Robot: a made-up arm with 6 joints.
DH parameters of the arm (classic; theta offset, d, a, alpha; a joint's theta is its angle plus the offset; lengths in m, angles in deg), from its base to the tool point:
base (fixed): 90 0.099 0 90
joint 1: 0 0.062 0.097 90
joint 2: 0 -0.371 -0.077 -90
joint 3: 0 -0.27 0.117 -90
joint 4: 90 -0.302 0.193 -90
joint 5: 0 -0.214 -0.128 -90
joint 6: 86.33 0 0.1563 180
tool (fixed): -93.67 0.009 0 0
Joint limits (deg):
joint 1: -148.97..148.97
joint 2: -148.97..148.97
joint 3: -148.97..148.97
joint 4: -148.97..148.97
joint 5: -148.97..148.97
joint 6: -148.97..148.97
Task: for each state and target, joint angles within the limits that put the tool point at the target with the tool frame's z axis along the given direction. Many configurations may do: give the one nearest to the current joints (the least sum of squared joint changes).
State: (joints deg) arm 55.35 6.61 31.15 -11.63 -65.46 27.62
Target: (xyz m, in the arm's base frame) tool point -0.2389 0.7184 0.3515 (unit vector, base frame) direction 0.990 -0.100 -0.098
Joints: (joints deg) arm 21.09 32.09 16.46 22.96 -99.87 36.78
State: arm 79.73 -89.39 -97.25 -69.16 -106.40 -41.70
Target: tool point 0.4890 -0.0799 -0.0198 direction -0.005 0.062 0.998
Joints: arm 42.04 -83.66 -99.46 -44.77 -91.85 -51.69
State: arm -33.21 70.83 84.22 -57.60 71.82 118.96
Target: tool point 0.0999 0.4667 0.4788 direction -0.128 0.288 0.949
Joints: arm -24.39 79.26 72.46 -96.61 63.95 141.53
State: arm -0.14 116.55 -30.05 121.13 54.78 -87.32
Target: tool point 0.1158 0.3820 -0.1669 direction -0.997 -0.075 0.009
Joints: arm -34.67 119.14 21.90 124.51 73.74 -77.36
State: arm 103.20 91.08 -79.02 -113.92 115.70 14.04
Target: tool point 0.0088 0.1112 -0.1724 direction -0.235 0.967 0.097
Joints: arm 145.23 42.32 -93.12 -115.84 132.01 9.71
